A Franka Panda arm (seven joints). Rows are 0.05 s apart.
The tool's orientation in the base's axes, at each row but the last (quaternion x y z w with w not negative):
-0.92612, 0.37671, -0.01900, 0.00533
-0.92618, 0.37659, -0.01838, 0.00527
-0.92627, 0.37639, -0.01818, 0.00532
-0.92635, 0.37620, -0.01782, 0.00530
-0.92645, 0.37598, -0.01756, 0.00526
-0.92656, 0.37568, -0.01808, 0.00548
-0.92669, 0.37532, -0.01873, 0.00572
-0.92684, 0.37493, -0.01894, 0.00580
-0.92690, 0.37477, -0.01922, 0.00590
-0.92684, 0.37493, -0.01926, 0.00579
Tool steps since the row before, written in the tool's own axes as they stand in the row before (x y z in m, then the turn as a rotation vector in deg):
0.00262, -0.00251, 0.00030, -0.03, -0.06, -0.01
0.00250, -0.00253, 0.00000, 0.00, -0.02, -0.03
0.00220, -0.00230, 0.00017, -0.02, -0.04, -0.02
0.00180, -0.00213, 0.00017, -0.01, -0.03, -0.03
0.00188, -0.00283, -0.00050, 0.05, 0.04, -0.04
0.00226, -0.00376, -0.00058, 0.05, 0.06, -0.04
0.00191, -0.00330, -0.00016, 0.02, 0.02, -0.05
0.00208, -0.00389, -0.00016, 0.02, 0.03, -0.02
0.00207, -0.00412, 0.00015, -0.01, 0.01, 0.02
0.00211, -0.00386, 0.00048, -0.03, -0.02, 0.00
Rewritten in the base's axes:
0.00364, -0.00003, -0.00016, 0.02, 0.06, 0.01
0.00355, 0.00007, 0.00013, 0.01, 0.01, 0.03
0.00318, 0.00011, -0.00005, 0.01, 0.04, 0.02
0.00278, 0.00027, -0.00007, 0.01, 0.03, 0.03
0.00330, 0.00072, 0.00062, 0.01, -0.06, 0.04
0.00422, 0.00113, 0.00074, -0.01, -0.08, 0.04
0.00366, 0.00104, 0.00030, 0.00, -0.03, 0.05
0.00419, 0.00135, 0.00032, -0.01, -0.04, 0.02
0.00435, 0.00152, 0.00002, -0.01, 0.00, -0.02
0.00422, 0.00131, -0.00032, -0.01, 0.04, 0.00

